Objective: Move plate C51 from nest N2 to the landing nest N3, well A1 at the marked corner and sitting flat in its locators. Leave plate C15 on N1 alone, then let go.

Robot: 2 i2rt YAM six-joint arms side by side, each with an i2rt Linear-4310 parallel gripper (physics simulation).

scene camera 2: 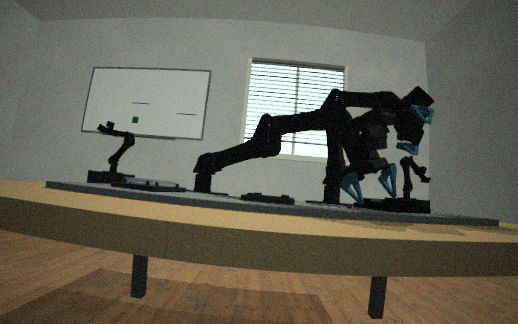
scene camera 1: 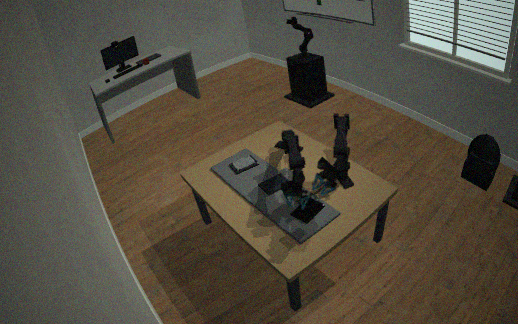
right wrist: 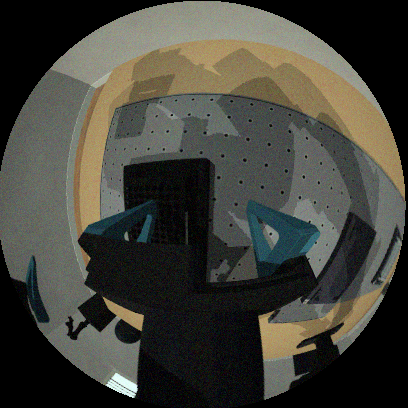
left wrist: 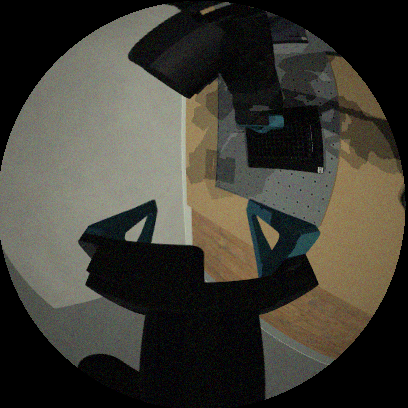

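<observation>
A black gridded plate [scene camera 1: 308, 210] [scene camera 2: 400, 205] [left wrist: 286, 145] [right wrist: 160, 180] sits at the picture-right end of the grey board in scene camera 1. A low dark nest [scene camera 1: 271, 184] [scene camera 2: 267, 198] [right wrist: 345, 260] in the middle looks bare. A pale plate [scene camera 1: 243, 162] [scene camera 2: 150, 183] sits in the nest at the far end. Nest and plate labels are unreadable. My right gripper [scene camera 1: 298, 204] [scene camera 2: 377, 199] [right wrist: 201, 204] is open, low beside and partly over the black plate, holding nothing. My left gripper [scene camera 1: 321, 186] [scene camera 2: 419, 132] [left wrist: 201, 204] is open, empty and higher, off to the side.
The grey perforated board [scene camera 1: 318, 227] [left wrist: 295, 200] [right wrist: 265, 165] lies on the wooden table [scene camera 1: 295, 262]. Both arms stand close together; the right arm shows at the top of the left wrist view. A desk with a monitor [scene camera 1: 120, 52] and a pedestal [scene camera 1: 306, 77] stand away from the table.
</observation>
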